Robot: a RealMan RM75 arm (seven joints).
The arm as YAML. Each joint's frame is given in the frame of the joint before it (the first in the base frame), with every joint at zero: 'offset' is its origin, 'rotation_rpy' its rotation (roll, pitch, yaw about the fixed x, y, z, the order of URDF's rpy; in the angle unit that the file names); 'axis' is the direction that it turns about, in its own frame. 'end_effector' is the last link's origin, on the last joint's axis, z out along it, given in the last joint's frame.
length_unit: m
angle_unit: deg
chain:
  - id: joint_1
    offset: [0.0, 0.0, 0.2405]
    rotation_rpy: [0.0, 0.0, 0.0]
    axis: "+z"
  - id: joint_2
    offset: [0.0, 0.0, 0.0]
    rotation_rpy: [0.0, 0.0, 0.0]
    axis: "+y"
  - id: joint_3
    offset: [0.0, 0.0, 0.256]
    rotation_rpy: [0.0, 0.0, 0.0]
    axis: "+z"
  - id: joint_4
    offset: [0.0, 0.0, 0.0]
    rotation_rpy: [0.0, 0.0, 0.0]
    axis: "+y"
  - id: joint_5
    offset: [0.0, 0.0, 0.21]
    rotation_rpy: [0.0, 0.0, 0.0]
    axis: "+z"
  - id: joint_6
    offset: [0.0, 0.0, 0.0]
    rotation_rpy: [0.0, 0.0, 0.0]
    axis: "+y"
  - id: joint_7
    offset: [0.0, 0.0, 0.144]
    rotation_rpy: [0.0, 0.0, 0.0]
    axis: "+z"
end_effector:
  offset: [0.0, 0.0, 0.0]
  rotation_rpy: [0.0, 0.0, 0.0]
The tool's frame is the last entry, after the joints.
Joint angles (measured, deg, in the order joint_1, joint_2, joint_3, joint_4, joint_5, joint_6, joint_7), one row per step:
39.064, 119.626, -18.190, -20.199, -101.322, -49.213, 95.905
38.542, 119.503, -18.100, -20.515, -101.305, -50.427, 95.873
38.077, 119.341, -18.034, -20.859, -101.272, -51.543, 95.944
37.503, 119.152, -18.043, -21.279, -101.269, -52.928, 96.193
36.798, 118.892, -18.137, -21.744, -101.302, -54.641, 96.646
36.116, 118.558, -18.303, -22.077, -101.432, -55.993, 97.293
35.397, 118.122, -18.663, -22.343, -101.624, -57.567, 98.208
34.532, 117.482, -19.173, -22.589, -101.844, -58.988, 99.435
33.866, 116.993, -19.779, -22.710, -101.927, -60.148, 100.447
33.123, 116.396, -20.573, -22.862, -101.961, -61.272, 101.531
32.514, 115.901, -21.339, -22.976, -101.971, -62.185, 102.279
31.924, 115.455, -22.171, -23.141, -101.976, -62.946, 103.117
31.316, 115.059, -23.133, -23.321, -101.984, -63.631, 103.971
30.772, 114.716, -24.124, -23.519, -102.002, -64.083, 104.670
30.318, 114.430, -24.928, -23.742, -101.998, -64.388, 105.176
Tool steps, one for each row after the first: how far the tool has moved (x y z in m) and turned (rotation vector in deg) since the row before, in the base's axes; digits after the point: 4 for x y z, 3 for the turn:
0.0013, -0.0024, 0.0024, 0.117, 0.260, 0.593
0.0011, -0.0019, 0.0029, 0.166, 0.249, 0.536
0.0012, -0.0025, 0.0031, 0.080, 0.380, 0.648
0.0014, -0.0033, 0.0036, -0.041, 0.532, 0.774
0.0023, -0.0032, 0.0034, -0.174, 0.468, 0.403
0.0021, -0.0036, 0.0033, -0.460, 0.613, 0.514
0.0038, -0.0041, 0.0045, -0.534, 0.570, 0.142
0.0024, -0.0034, 0.0027, -0.610, 0.524, 0.188
0.0030, -0.0036, 0.0034, -0.667, 0.399, 0.116
0.0024, -0.0031, 0.0025, -0.626, 0.161, 0.184
0.0023, -0.0030, 0.0022, -0.661, 0.150, 0.058
0.0023, -0.0032, 0.0015, -0.782, 0.101, 0.011
0.0022, -0.0028, 0.0012, -0.748, -0.118, -0.039
0.0020, -0.0022, 0.0013, -0.531, -0.210, -0.050

